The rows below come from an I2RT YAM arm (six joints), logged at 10 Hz.
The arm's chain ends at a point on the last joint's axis. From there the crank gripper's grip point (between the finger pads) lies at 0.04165 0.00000 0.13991 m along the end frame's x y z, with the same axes.
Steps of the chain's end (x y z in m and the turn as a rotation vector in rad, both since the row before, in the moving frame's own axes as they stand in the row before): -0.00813, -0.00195, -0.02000, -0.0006, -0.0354, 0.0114; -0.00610, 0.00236, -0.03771, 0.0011, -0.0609, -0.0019; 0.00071, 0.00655, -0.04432, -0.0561, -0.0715, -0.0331; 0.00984, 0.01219, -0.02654, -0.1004, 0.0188, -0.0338
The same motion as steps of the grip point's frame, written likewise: -0.01311, -0.00142, -0.01861, -0.0006, -0.0354, 0.0114; -0.01469, 0.00213, -0.03543, 0.0011, -0.0609, -0.0019; -0.00928, 0.01326, -0.04189, -0.0561, -0.0715, -0.0331; 0.01267, 0.02472, -0.02798, -0.1004, 0.0188, -0.0338
